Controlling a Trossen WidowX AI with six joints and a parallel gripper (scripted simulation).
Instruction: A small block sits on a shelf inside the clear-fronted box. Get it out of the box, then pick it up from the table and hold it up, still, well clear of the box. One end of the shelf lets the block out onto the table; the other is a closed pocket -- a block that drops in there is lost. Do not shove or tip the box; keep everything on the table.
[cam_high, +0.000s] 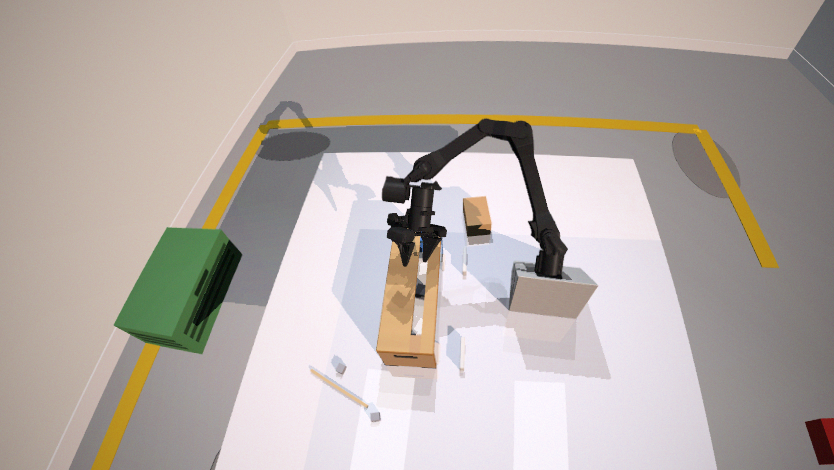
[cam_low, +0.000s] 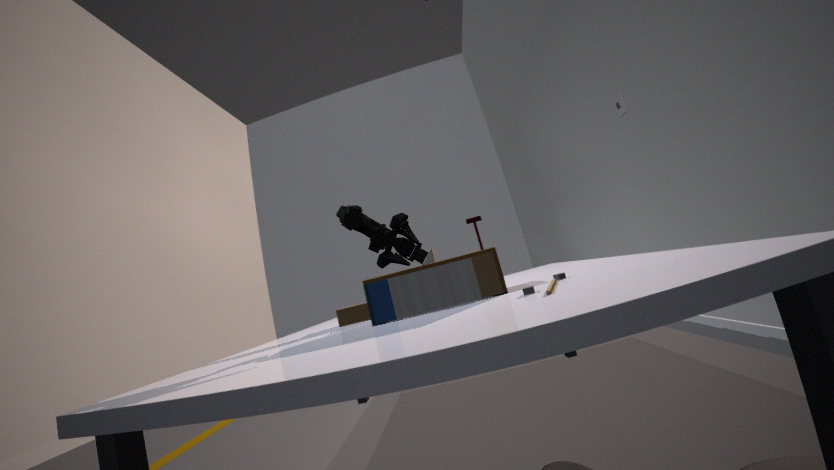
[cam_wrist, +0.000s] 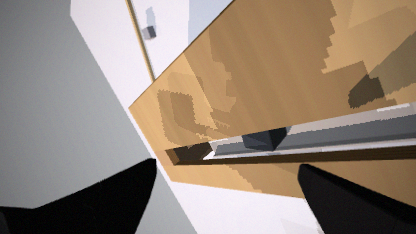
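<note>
The long wooden box is 11 cm below my gripper tip, 3 cm to the left of it and 3 cm behind it. Round my gripper tip: thin stick 33 cm to the left, 17 cm below, 16 cm ahead; then grey block 9 cm below, 4 cm to the left, 2 cm behind; then small brown box 30 cm to the right, 14 cm below, 12 cm behind.
</note>
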